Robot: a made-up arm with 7 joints. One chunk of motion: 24 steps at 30 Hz.
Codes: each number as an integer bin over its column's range. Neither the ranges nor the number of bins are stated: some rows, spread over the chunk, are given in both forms.
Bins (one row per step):
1: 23 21 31 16 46 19 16
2: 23 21 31 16 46 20 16
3: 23 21 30 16 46 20 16
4: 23 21 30 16 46 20 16
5: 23 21 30 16 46 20 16
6: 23 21 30 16 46 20 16
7: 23 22 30 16 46 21 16
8: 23 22 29 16 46 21 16
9: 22 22 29 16 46 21 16
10: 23 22 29 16 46 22 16
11: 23 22 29 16 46 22 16
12: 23 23 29 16 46 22 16
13: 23 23 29 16 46 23 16
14: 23 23 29 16 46 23 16
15: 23 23 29 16 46 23 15
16: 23 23 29 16 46 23 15
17: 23 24 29 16 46 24 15
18: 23 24 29 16 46 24 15
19: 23 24 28 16 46 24 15
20: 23 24 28 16 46 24 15
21: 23 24 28 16 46 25 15
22: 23 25 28 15 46 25 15
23: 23 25 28 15 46 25 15
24: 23 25 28 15 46 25 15
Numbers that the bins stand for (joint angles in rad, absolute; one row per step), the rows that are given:
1: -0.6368 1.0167 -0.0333 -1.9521 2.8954 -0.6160 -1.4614
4: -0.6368 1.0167 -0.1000 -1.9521 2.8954 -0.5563 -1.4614
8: -0.6368 1.0675 -0.1667 -1.9521 2.8954 -0.4967 -1.4614
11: -0.6368 1.0675 -0.1667 -1.9521 2.8954 -0.4370 -1.4614
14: -0.6368 1.1183 -0.1667 -1.9521 2.8954 -0.3773 -1.4614
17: -0.6368 1.1690 -0.1667 -1.9521 2.8954 -0.3176 -1.5557
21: -0.6368 1.1690 -0.2333 -1.9521 2.8954 -0.2579 -1.5557
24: -0.6368 1.2198 -0.2333 -1.9938 2.8954 -0.2579 -1.5557
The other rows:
2: -0.6368 1.0167 -0.0333 -1.9521 2.8954 -0.5563 -1.4614
3: -0.6368 1.0167 -0.1000 -1.9521 2.8954 -0.5563 -1.4614
5: -0.6368 1.0167 -0.1000 -1.9521 2.8954 -0.5563 -1.4614
6: -0.6368 1.0167 -0.1000 -1.9521 2.8954 -0.5563 -1.4614
7: -0.6368 1.0675 -0.1000 -1.9521 2.8954 -0.4967 -1.4614
9: -0.7117 1.0675 -0.1667 -1.9521 2.8954 -0.4967 -1.4614
10: -0.6368 1.0675 -0.1667 -1.9521 2.8954 -0.4370 -1.4614
12: -0.6368 1.1183 -0.1667 -1.9521 2.8954 -0.4370 -1.4614
13: -0.6368 1.1183 -0.1667 -1.9521 2.8954 -0.3773 -1.4614
15: -0.6368 1.1183 -0.1667 -1.9521 2.8954 -0.3773 -1.5557
16: -0.6368 1.1183 -0.1667 -1.9521 2.8954 -0.3773 -1.5557
18: -0.6368 1.1690 -0.1667 -1.9521 2.8954 -0.3176 -1.5557
19: -0.6368 1.1690 -0.2333 -1.9521 2.8954 -0.3176 -1.5557
20: -0.6368 1.1690 -0.2333 -1.9521 2.8954 -0.3176 -1.5557
22: -0.6368 1.2198 -0.2333 -1.9938 2.8954 -0.2579 -1.5557
23: -0.6368 1.2198 -0.2333 -1.9938 2.8954 -0.2579 -1.5557

